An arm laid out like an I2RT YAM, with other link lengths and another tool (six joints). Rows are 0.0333 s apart.
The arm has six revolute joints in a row. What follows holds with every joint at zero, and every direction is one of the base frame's.
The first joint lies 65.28 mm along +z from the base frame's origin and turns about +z.
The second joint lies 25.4 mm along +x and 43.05 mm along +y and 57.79 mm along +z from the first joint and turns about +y.
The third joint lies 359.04 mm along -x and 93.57 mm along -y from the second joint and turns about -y.
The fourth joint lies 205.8 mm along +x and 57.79 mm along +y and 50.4 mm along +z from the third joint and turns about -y.
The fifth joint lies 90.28 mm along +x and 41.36 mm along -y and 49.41 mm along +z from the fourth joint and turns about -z.
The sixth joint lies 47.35 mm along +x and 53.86 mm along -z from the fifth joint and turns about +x.
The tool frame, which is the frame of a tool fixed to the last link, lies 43 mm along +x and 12 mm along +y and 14 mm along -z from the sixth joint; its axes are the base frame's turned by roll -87.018, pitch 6.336 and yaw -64.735 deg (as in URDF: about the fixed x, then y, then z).
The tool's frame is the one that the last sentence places.
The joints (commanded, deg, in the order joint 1, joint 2, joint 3, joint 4, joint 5, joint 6), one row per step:
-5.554 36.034 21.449 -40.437 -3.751 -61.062
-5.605 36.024 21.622 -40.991 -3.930 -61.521
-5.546 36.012 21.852 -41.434 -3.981 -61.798
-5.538 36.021 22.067 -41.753 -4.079 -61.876
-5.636 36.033 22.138 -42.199 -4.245 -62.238
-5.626 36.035 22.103 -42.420 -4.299 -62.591
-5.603 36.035 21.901 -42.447 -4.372 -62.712
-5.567 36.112 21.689 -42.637 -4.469 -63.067
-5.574 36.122 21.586 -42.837 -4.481 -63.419
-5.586 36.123 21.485 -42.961 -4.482 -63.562
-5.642 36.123 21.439 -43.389 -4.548 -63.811
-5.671 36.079 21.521 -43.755 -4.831 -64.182
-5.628 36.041 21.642 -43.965 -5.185 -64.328
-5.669 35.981 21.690 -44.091 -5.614 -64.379
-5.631 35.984 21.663 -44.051 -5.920 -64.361
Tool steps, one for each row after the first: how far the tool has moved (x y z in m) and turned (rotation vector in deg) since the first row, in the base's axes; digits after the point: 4 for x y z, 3 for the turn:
-0.0010 0.0002 0.0001 -0.081 0.350 0.427
-0.0016 0.0003 0.0006 -0.177 0.542 0.743
-0.0018 0.0005 0.0013 -0.130 0.645 0.871
-0.0029 0.0007 0.0010 -0.158 1.010 1.165
-0.0035 0.0007 0.0005 -0.286 1.256 1.497
-0.0042 0.0009 -0.0005 -0.269 1.475 1.661
-0.0052 0.0010 -0.0019 -0.336 1.936 2.047
-0.0060 0.0010 -0.0027 -0.487 2.239 2.340
-0.0067 0.0010 -0.0033 -0.539 2.461 2.448
-0.0080 0.0012 -0.0041 -0.564 2.920 2.639
-0.0088 0.0016 -0.0042 -0.505 3.121 3.076
-0.0090 0.0021 -0.0039 -0.286 3.129 3.435
-0.0092 0.0028 -0.0038 0.045 3.098 3.671
-0.0091 0.0033 -0.0039 0.306 3.055 3.862

